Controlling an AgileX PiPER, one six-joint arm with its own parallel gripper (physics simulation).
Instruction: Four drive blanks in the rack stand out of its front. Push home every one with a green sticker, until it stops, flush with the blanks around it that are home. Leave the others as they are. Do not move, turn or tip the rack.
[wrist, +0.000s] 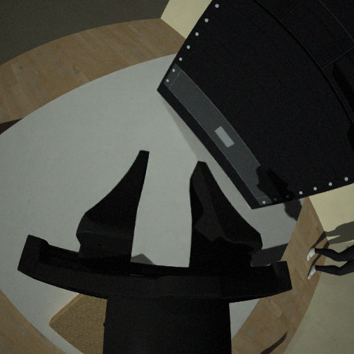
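Observation:
The rack (280, 100) is a large black box at the upper right of the wrist view, seen at a slant. Rows of small pale dots run along two of its edges. A dark grey strip (200, 107) with a small light grey label (224, 136) lies along its lower left edge. The rest of its face is very dark with faint lines, and I cannot tell single drive blanks or which stand out. No green sticker shows. My gripper (170, 165) is open, with no thing between its fingers. Its fingertips are left of the rack's lower edge and apart from it in the view.
A pale round surface (65, 150) lies below the gripper and the rack, with a wood-coloured band (100, 47) around it. A tan rough-textured block (80, 322) shows at the lower left, partly hidden by the gripper body. Two dark legs with light feet (335, 270) show at the right edge.

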